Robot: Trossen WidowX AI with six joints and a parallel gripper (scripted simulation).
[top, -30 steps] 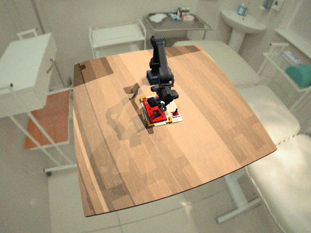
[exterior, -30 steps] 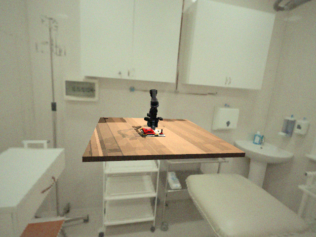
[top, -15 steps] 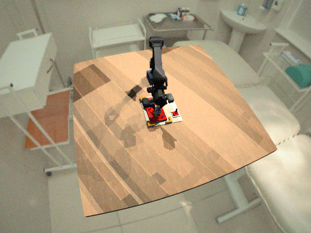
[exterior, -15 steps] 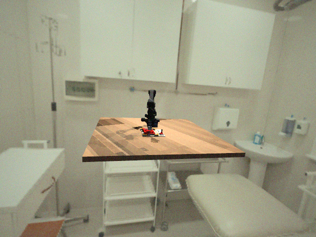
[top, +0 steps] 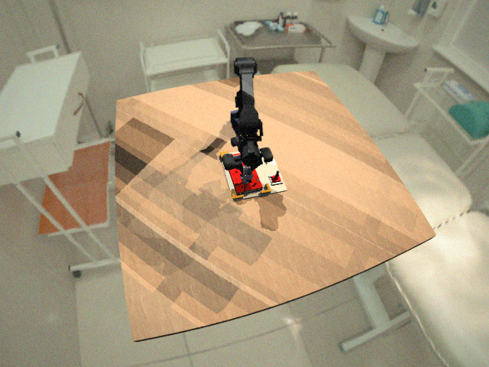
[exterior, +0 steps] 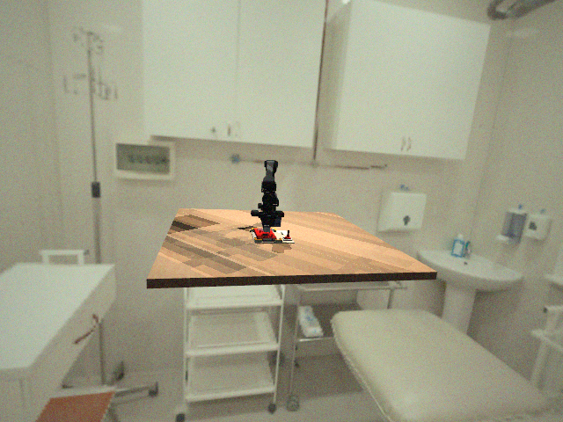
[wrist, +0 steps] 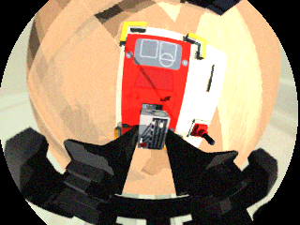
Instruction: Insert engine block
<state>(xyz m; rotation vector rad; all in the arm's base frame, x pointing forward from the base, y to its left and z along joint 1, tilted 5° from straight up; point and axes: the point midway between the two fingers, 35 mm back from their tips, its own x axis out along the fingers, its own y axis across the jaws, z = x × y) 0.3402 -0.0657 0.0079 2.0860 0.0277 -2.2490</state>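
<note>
The engine block lies 1 cm below my gripper tip.
</note>
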